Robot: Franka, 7 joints.
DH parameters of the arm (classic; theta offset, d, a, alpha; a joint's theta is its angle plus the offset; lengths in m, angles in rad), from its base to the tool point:
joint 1: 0 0.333 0 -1.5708
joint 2: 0 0 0 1.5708
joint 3: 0 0.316 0.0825 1.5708
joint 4: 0 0 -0.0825 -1.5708
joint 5: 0 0.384 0 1.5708
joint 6: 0 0 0.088 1.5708
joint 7: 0 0.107 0 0
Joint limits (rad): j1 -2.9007..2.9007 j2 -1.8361..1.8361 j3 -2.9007..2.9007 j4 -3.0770..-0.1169 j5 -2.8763..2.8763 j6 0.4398..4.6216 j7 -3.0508..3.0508
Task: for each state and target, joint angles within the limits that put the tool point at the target. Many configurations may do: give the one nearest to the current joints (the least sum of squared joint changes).
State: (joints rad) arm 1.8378 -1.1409 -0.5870 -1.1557 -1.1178 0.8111 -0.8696
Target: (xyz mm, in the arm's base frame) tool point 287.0 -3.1 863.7
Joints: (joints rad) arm 1.9085 -0.9259 -0.3777 -1.3715 -1.0071 0.7486 -0.8696
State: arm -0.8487 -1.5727 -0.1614 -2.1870 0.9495 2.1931 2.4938
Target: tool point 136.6 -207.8 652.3
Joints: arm -0.8250 -1.1757 -0.1845 -2.6223 0.9232 2.1650 2.4938
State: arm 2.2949 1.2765 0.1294 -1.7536 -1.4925 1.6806 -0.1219
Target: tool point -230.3 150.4 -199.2
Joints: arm 2.3723 1.4378 0.2599 -1.9611 -1.4483 1.6973 -0.1219
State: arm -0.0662 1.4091 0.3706 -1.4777 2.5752 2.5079 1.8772
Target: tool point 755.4 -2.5 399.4
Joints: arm -0.2569 0.6377 0.3467 -1.3698 2.5761 2.5606 1.8772
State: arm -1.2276 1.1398 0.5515 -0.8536 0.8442 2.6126 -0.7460
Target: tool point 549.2 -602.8 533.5
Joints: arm -1.1273 0.8925 0.6529 -0.8441 0.8435 2.5886 -0.7460
